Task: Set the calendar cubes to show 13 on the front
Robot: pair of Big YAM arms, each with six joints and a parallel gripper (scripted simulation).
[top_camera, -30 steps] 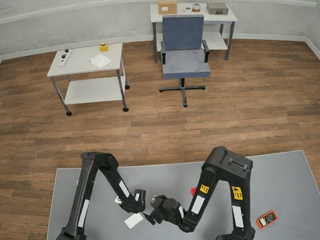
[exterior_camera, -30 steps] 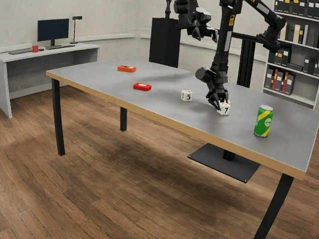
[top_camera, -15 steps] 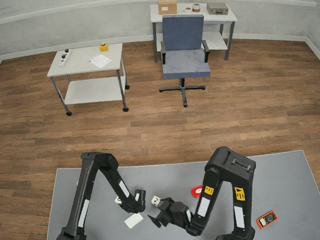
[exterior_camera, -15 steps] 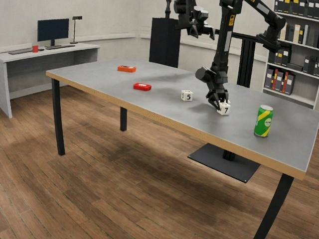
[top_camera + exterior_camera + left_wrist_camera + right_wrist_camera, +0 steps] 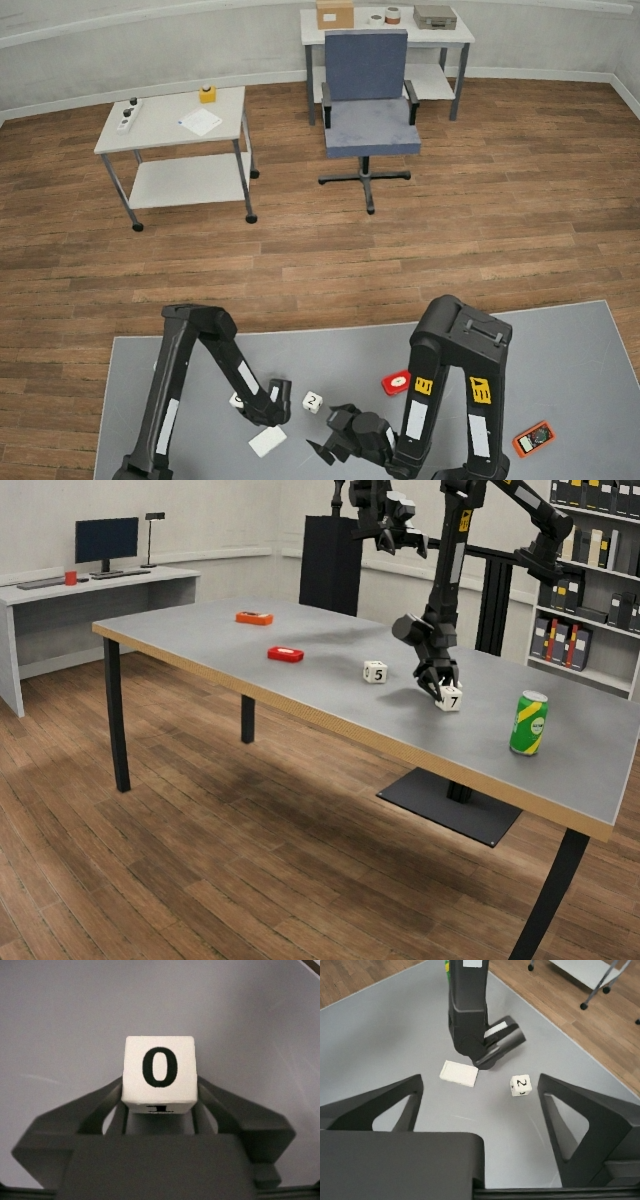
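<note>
Now: left hand 12 cm past the white calendar tray, 8 cm to the left of it and 1 cm above it. The rest, counted from my left hand: red box (49 cm to the right, 3 cm ahead, 1 cm below).
</note>
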